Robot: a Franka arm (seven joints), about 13 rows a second.
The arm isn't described. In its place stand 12 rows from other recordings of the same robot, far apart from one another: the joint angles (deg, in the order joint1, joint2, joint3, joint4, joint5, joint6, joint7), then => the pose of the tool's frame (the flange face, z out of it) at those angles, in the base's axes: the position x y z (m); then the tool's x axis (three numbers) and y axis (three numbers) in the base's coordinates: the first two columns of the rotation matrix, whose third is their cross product.
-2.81, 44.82, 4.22, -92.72, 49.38, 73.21, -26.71 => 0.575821, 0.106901, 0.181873, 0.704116, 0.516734, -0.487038, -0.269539, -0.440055, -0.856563
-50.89, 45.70, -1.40, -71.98, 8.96, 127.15, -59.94 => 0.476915, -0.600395, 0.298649, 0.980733, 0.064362, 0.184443, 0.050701, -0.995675, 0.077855
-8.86, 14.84, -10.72, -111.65, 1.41, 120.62, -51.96 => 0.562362, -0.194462, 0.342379, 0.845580, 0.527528, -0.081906, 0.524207, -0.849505, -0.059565
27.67, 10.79, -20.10, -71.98, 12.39, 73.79, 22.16 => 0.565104, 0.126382, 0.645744, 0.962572, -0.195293, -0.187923, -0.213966, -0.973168, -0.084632
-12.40, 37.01, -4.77, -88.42, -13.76, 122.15, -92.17 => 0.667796, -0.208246, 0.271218, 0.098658, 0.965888, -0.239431, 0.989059, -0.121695, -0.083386
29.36, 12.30, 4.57, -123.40, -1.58, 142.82, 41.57 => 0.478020, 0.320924, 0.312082, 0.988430, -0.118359, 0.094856, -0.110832, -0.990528, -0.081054
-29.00, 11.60, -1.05, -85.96, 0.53, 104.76, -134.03 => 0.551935, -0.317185, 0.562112, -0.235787, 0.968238, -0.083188, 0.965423, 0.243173, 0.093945
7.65, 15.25, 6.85, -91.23, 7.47, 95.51, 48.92 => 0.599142, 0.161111, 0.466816, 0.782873, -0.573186, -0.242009, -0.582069, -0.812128, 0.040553
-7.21, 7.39, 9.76, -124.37, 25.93, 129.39, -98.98 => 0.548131, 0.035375, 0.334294, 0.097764, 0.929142, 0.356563, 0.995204, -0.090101, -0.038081
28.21, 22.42, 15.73, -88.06, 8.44, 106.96, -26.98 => 0.487869, 0.452853, 0.434625, 0.392558, 0.917801, 0.059495, 0.898353, -0.368767, -0.238689
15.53, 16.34, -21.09, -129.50, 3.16, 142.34, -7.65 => 0.532376, -0.054280, 0.239641, 0.998853, 0.002052, -0.047848, 0.005100, -0.997958, 0.063664
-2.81, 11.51, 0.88, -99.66, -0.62, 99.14, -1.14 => 0.595150, -0.021564, 0.441463, 0.977960, -0.010993, -0.208502, -0.010626, -0.999939, 0.002879
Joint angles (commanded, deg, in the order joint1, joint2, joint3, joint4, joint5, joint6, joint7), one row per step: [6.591, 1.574, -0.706, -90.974, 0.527, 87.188, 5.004]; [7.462, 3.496, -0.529, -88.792, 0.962, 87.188, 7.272]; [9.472, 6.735, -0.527, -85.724, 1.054, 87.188, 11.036]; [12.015, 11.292, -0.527, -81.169, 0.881, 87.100, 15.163]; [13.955, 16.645, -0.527, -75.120, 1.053, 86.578, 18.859]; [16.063, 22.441, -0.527, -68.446, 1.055, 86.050, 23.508]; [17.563, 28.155, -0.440, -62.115, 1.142, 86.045, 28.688]
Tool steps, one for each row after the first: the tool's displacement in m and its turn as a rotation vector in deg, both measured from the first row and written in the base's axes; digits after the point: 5 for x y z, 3 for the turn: [0.00934, 0.01230, -0.00111, 0.239, -0.206, -1.228]; [0.02349, 0.03501, -0.00873, -0.073, -0.020, -2.965]; [0.04195, 0.06510, -0.01929, -0.689, 0.010, -4.515]; [0.06286, 0.09192, -0.02895, -0.866, -0.150, -6.242]; [0.08273, 0.12206, -0.04111, -1.218, -0.535, -8.738]; [0.10161, 0.14734, -0.05702, -1.355, -1.111, -12.306]
